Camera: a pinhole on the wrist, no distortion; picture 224 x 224 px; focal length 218.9 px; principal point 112.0 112.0 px. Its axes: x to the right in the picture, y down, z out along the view. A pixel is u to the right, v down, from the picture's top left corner.
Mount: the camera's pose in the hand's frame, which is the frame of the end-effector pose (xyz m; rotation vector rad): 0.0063 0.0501 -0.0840 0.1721 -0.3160 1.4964
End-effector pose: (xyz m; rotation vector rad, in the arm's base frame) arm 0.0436 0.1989 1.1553 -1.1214 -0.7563 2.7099
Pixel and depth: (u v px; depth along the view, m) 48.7 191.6 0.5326
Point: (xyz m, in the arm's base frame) -0.0452 0.1973 1.6450
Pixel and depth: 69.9 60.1 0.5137
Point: -0.2884 0.2471 1.4419
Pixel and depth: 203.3 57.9 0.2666
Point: -0.1301 0.0685 1.2153
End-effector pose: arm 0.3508 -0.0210 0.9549 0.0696 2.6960 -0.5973
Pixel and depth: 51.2 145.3 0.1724
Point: 0.4031 -0.0875 0.9355
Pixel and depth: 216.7 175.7 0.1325
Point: 0.4198 0.0222 0.8931
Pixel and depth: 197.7 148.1 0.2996
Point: 0.5044 -0.0485 0.7561
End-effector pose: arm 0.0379 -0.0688 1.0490 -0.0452 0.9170 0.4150
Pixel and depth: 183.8 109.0 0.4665
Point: 0.3128 0.0569 1.3262
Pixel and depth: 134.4 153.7 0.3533
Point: 0.1893 -0.0623 1.2770
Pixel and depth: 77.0 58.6 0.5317
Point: 0.4613 -0.1432 1.2079
